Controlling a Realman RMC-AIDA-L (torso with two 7-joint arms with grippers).
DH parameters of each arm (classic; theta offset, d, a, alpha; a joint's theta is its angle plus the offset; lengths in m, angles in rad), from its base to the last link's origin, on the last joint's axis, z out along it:
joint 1: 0 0.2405 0 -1.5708
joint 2: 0 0 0 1.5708
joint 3: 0 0.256 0 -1.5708
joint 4: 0 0 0 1.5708
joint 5: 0 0.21 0 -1.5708
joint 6: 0 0 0 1.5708
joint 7: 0 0.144 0 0
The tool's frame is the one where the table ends.
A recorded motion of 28 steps. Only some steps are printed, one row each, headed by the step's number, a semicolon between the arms.
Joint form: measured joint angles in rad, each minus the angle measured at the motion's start. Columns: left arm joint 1, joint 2, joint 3, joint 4, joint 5, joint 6, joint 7; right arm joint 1, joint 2, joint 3, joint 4, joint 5, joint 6, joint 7.
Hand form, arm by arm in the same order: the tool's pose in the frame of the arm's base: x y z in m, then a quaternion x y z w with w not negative. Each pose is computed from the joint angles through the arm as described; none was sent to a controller.
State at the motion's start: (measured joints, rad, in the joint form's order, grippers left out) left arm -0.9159 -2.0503 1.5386 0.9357 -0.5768 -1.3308 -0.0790; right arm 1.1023 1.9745 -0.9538 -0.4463 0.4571 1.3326 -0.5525
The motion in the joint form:
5: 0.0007 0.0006 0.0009 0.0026 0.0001 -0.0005 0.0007; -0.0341 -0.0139 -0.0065 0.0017 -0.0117 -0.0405 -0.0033
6: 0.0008 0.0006 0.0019 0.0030 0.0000 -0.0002 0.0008; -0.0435 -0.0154 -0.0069 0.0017 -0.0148 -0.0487 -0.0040
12: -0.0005 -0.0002 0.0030 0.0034 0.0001 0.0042 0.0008; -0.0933 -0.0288 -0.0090 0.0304 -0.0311 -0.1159 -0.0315
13: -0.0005 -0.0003 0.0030 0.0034 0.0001 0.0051 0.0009; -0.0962 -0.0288 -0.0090 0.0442 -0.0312 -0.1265 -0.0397
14: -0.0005 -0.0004 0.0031 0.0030 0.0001 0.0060 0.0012; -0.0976 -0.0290 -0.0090 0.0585 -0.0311 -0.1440 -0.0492
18: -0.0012 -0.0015 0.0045 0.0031 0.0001 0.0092 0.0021; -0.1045 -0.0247 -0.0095 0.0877 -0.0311 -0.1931 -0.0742
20: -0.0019 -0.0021 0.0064 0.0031 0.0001 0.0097 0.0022; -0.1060 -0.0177 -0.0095 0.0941 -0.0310 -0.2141 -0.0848
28: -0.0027 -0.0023 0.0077 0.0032 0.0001 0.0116 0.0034; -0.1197 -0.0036 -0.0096 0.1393 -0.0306 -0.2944 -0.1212
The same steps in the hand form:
5: -0.1445 0.4010 -0.0517 -0.79939 -0.53253 0.15820 0.22884; 0.2028 0.4307 -0.0109 -0.83889 0.49761 -0.15243 0.15942
6: -0.1444 0.4009 -0.0518 -0.79964 -0.53209 0.15832 0.22890; 0.2075 0.4303 -0.0099 -0.83666 0.49987 -0.15292 0.16355
12: -0.1434 0.4014 -0.0522 -0.80071 -0.53063 0.15660 0.22973; 0.2379 0.4262 -0.0051 -0.82659 0.50640 -0.15955 0.18667
13: -0.1433 0.4015 -0.0523 -0.80083 -0.53049 0.15623 0.22989; 0.2415 0.4244 -0.0069 -0.82631 0.50661 -0.16142 0.18577
14: -0.1434 0.4016 -0.0524 -0.80092 -0.53036 0.15605 0.22999; 0.2446 0.4239 -0.0084 -0.82674 0.50497 -0.16194 0.18782
18: -0.1427 0.4017 -0.0530 -0.80198 -0.52892 0.15518 0.23021; 0.2522 0.4225 -0.0134 -0.82873 0.49900 -0.16185 0.19497
20: -0.1423 0.4016 -0.0535 -0.80256 -0.52796 0.15559 0.23009; 0.2532 0.4223 -0.0171 -0.83124 0.49420 -0.16029 0.19777
28: -0.1418 0.4018 -0.0537 -0.80347 -0.52652 0.15528 0.23043; 0.2651 0.4175 -0.0281 -0.83352 0.48643 -0.16012 0.20736

